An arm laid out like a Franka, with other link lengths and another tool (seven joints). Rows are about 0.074 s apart.
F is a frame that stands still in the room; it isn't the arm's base.
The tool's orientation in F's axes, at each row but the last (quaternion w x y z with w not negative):
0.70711, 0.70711, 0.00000, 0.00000
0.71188, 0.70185, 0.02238, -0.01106
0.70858, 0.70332, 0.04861, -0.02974
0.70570, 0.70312, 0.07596, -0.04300
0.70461, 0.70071, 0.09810, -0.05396
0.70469, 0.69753, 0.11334, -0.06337
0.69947, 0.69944, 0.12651, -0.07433
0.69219, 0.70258, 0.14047, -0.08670
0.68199, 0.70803, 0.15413, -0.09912
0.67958, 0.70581, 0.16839, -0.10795
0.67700, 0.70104, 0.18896, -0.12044
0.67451, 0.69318, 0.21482, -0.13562
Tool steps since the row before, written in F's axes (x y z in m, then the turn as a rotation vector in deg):
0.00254, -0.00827, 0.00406, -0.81, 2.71, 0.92
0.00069, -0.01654, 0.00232, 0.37, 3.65, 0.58
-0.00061, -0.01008, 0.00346, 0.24, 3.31, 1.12
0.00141, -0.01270, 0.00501, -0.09, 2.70, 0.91
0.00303, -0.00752, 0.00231, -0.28, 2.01, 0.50
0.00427, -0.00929, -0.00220, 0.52, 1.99, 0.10
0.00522, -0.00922, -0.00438, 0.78, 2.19, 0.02
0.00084, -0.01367, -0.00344, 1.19, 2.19, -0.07
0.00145, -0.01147, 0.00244, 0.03, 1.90, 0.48
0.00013, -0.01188, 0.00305, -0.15, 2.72, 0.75
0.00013, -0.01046, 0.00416, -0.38, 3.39, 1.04
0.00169, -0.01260, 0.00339, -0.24, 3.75, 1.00
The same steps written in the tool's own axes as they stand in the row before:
0.00254, 0.00406, 0.00827, -0.81, 0.92, -2.71
0.00032, 0.00211, 0.01658, 0.40, 0.65, -3.64
-0.00125, 0.00328, 0.01008, 0.20, 1.17, -3.30
-0.00004, 0.00508, 0.01275, -0.12, 0.90, -2.70
0.00200, 0.00281, 0.00769, -0.26, 0.45, -2.02
0.00403, -0.00125, 0.00957, 0.61, 0.26, -1.95
0.00555, -0.00283, 0.00962, 0.90, 0.26, -2.13
0.00082, -0.00296, 0.01378, 1.32, 0.31, -2.10
-0.00046, 0.00305, 0.01141, 0.02, 0.42, -1.91
-0.00212, 0.00310, 0.01168, -0.18, 0.58, -2.76
-0.00272, 0.00394, 0.01019, -0.44, 0.74, -3.46
-0.00160, 0.00376, 0.01251, -0.26, 0.77, -3.80

